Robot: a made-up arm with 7 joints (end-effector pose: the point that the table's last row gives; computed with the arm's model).
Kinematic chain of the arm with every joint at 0, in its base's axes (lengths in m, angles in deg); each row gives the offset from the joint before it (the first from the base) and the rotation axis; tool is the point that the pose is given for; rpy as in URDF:
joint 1: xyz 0 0 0.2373 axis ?
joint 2: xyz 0 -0.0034 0.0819 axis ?
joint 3: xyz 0 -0.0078 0.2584 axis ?
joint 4: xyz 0 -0.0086 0.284 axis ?
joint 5: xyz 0 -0.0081 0.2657 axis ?
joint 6: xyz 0 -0.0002 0.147 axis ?
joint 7: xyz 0 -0.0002 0.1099 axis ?
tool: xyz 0 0 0 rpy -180 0 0
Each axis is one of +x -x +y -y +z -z.
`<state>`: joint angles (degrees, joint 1 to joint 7).
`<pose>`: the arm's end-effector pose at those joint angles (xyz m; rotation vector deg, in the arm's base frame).
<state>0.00 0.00 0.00 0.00 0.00 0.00 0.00</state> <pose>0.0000 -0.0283 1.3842 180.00 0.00 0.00</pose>
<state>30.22 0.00 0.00 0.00 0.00 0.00 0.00</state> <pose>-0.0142 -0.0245 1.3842 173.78 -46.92 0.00</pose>
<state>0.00 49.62 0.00 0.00 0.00 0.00 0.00</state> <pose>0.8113 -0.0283 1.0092 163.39 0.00 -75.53</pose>
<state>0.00 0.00 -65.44 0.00 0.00 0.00 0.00</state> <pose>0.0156 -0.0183 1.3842 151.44 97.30 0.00</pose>
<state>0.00 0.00 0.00 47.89 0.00 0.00 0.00</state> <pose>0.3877 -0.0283 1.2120 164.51 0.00 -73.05</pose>
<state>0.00 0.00 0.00 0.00 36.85 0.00 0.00</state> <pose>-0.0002 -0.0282 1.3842 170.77 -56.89 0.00</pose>
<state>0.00 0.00 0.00 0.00 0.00 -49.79 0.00</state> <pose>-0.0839 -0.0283 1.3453 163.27 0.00 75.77</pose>
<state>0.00 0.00 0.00 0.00 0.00 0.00 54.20</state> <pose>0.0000 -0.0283 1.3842 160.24 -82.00 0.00</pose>
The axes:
joint 1: -z
joint 2: +y
joint 3: -z
joint 4: +y
joint 5: -z
joint 6: +y
joint 7: -z

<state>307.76 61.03 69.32 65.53 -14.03 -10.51 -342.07</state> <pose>0.8179 0.3131 0.5689 94.57 -53.02 -88.86</pose>
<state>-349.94 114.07 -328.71 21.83 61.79 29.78 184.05</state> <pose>0.8128 -0.3241 -0.2256 -62.66 3.18 60.41</pose>
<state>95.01 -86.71 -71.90 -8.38 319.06 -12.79 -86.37</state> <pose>-0.0182 1.0578 0.3819 49.73 91.78 -69.03</pose>
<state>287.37 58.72 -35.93 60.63 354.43 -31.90 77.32</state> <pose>0.0656 0.9215 0.4589 90.67 37.27 -38.63</pose>
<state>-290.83 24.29 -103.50 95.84 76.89 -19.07 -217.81</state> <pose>0.4816 0.0983 0.8301 30.96 -101.47 48.61</pose>
